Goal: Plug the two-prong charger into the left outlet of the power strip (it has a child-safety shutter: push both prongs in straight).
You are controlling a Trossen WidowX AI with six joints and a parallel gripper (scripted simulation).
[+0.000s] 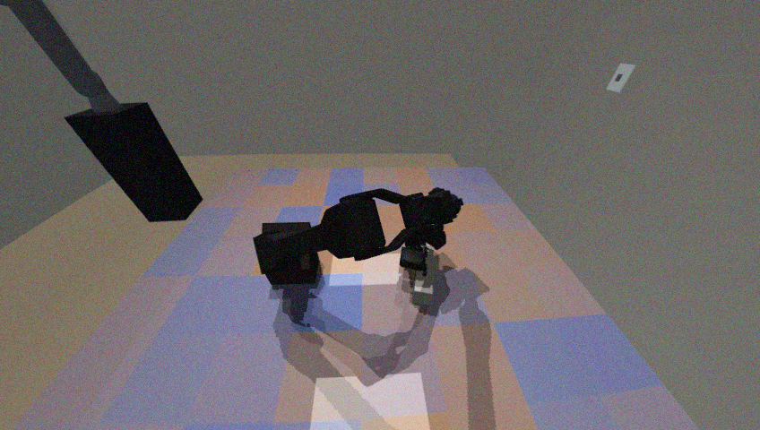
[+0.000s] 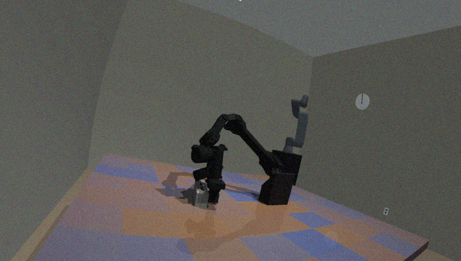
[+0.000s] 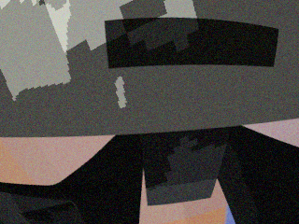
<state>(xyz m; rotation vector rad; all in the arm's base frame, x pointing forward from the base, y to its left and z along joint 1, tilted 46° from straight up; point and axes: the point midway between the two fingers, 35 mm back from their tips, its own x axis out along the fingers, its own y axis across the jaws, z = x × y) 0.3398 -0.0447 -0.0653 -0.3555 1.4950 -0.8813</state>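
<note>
My gripper tip is now 20 mm short of the two-prong charger and 10 mm below it.
</note>
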